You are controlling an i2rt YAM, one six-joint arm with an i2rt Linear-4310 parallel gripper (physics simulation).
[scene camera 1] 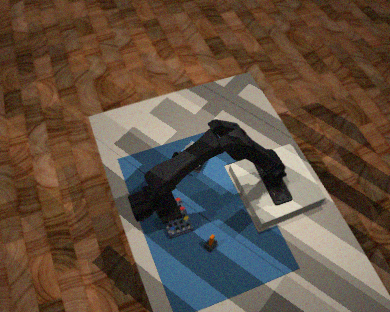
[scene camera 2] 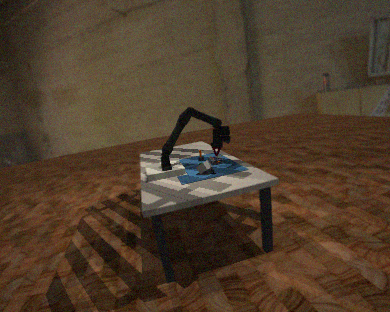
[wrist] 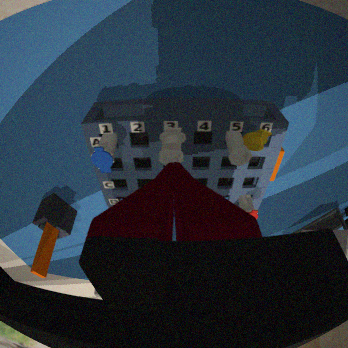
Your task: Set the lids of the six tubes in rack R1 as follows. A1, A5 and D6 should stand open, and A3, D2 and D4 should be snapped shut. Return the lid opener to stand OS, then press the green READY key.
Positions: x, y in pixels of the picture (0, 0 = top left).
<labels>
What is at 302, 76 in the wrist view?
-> A blue mat.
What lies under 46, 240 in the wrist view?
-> An orange-handled tool.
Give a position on a blue mat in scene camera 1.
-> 243, 259
</labels>
